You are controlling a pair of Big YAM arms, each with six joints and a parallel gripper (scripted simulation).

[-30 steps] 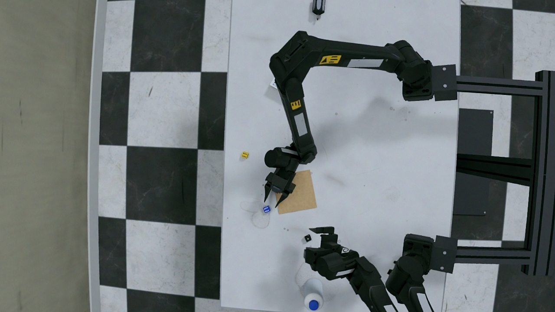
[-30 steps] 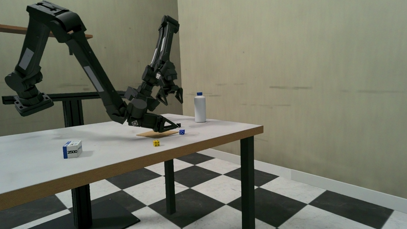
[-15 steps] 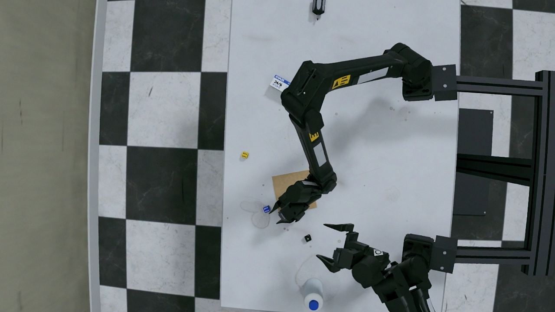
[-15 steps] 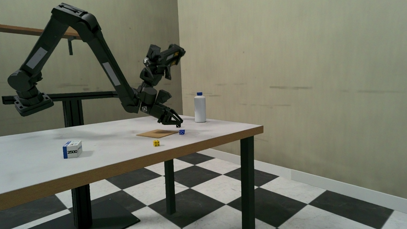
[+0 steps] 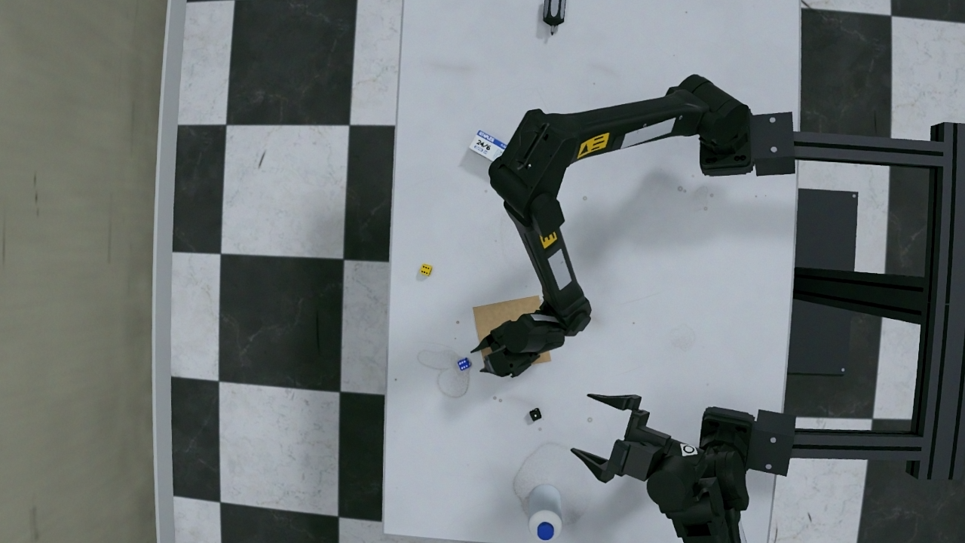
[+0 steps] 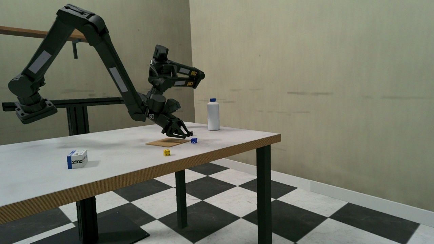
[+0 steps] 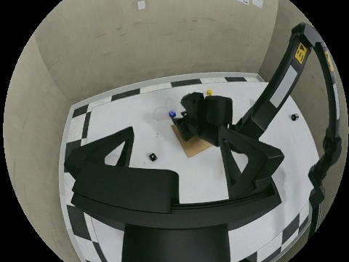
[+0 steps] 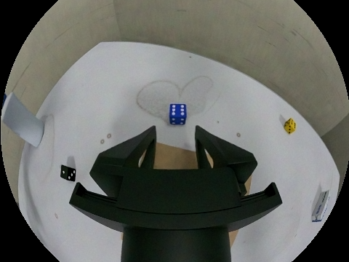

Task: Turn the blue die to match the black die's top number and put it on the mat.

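Observation:
Right now my right hand is 4 cm short of the blue die, 1 cm to the right of it and 2 cm above it. Round my right hand: black die 11 cm behind, 12 cm to the left, 2 cm below; tan mat 7 cm behind, 5 cm to the right, 3 cm below; yellow die 11 cm ahead, 19 cm to the right, 2 cm below.

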